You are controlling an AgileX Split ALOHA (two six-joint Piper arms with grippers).
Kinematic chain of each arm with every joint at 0, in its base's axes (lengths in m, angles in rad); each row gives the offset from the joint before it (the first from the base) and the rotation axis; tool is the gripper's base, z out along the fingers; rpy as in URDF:
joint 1: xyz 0 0 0.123 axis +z
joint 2: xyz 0 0 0 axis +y
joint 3: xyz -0.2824 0 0.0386 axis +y
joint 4: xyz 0.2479 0 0.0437 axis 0.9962 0 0.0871
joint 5: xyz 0 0 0 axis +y
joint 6: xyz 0.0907 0 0.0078 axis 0.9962 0 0.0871
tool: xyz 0 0 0 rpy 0 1.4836 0
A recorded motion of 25 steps. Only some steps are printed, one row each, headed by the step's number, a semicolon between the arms.
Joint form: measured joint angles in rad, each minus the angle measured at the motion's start. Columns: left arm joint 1, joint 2, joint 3, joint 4, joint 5, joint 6; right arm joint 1, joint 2, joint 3, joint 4, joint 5, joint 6.
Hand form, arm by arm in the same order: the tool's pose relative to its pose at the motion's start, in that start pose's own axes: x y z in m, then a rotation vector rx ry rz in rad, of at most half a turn. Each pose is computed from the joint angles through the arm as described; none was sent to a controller.
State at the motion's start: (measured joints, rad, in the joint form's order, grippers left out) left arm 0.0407 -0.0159 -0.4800 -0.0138 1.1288 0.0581; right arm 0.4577 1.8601 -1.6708 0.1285 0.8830 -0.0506
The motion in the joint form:
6: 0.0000 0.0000 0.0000 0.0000 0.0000 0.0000; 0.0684 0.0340 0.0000 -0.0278 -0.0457 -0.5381
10: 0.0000 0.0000 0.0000 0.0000 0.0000 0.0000; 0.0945 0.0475 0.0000 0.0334 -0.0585 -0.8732
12: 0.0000 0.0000 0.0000 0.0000 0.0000 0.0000; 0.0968 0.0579 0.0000 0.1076 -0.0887 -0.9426
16: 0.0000 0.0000 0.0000 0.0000 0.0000 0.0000; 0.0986 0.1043 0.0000 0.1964 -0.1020 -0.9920
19: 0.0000 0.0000 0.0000 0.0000 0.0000 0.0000; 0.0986 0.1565 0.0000 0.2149 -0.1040 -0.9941
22: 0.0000 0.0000 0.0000 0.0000 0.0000 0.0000; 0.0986 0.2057 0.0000 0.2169 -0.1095 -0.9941
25: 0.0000 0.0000 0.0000 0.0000 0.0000 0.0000; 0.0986 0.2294 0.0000 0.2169 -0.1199 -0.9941
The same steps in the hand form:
6: 0.0000 0.0000 0.0000 0.0000 0.0000 0.0000; 0.0011 0.0255 0.0173 -0.0124 -0.0085 -0.6097
10: 0.0000 0.0000 0.0000 0.0000 0.0000 0.0000; 0.0026 0.0403 0.0236 -0.0675 -0.0334 -0.9234
12: 0.0000 0.0000 0.0000 0.0000 0.0000 0.0000; 0.0010 0.0457 0.0278 -0.1065 -0.0783 -0.9403
16: 0.0000 0.0000 0.0000 0.0000 0.0000 0.0000; 0.0049 0.0505 0.0478 -0.1728 -0.0785 -0.9203
19: 0.0000 0.0000 0.0000 0.0000 0.0000 0.0000; 0.0118 0.0498 0.0708 -0.2010 -0.0361 -0.9012
22: 0.0000 0.0000 0.0000 0.0000 0.0000 0.0000; 0.0193 0.0480 0.0924 -0.2156 0.0062 -0.8919
25: 0.0000 0.0000 0.0000 0.0000 0.0000 0.0000; 0.0225 0.0469 0.1027 -0.2175 0.0202 -0.8876

